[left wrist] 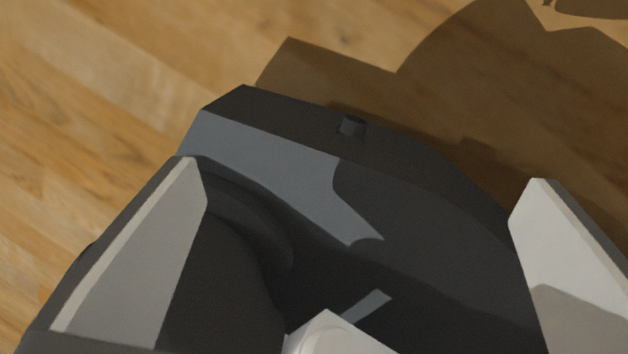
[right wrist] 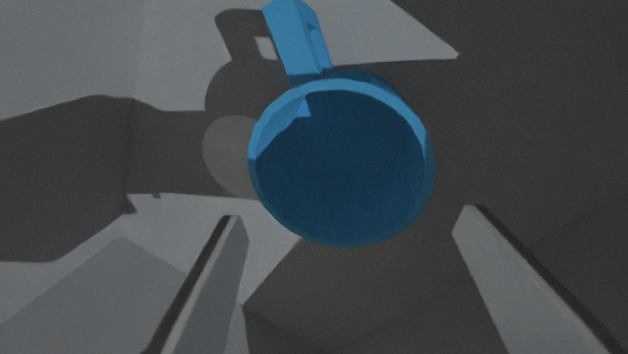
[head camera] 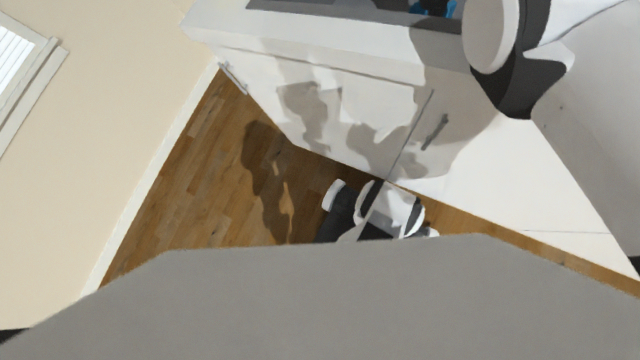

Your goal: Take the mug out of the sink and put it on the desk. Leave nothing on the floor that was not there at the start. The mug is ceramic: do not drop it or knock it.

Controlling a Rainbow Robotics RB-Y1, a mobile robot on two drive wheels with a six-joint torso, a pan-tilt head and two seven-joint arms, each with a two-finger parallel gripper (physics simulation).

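Places are measured from the robot's base along level axes (x down, y back, z left), in millimetres.
Where they show: left gripper, between the fingertips: [left wrist: 358, 190]; right gripper, between the fingertips: [right wrist: 348, 223] [head camera: 424, 10].
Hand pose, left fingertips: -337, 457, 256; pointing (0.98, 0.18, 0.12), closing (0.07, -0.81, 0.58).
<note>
Things, the pixels of their top centre, and the offset from my left fingertips, as dx, dy, dz. "pt": a spot on its surface instead. Level surfaces: height alone.
- blue mug, centre of its top: [right wrist: 321, 147] [head camera: 435, 7] -453, -926, -121
- white counter, height of its surface: dx -573
- handle, a spot on its surface: [head camera: 435, 132] pt -431, -635, -248
- wooden floor, height of its surface: dx +337
The blue mug [head camera: 450, 9] [right wrist: 345, 170] stands in the grey sink [head camera: 360, 16] [right wrist: 500, 125]. In the right wrist view its open mouth faces the camera and its handle points to the top. My right gripper [right wrist: 348, 223] is open above the mug. Its fingertips show on either side of the near part of the rim, with a gap on each side, and hold nothing. In the head view the mug is cut by the top edge and partly hidden by dark gripper parts. My left gripper [left wrist: 358, 190] is open and empty above the wooden floor. I cannot identify the desk.
The white counter [head camera: 300, 35] runs in front of the sink, with cabinet doors [head camera: 370, 102] and a handle [head camera: 435, 132] below. A beige wall [head camera: 115, 100] is at the left. Dark and white robot parts [head camera: 390, 205] stand over the wooden floor [head camera: 200, 200]. A round drain [right wrist: 227, 150] is beside the mug.
</note>
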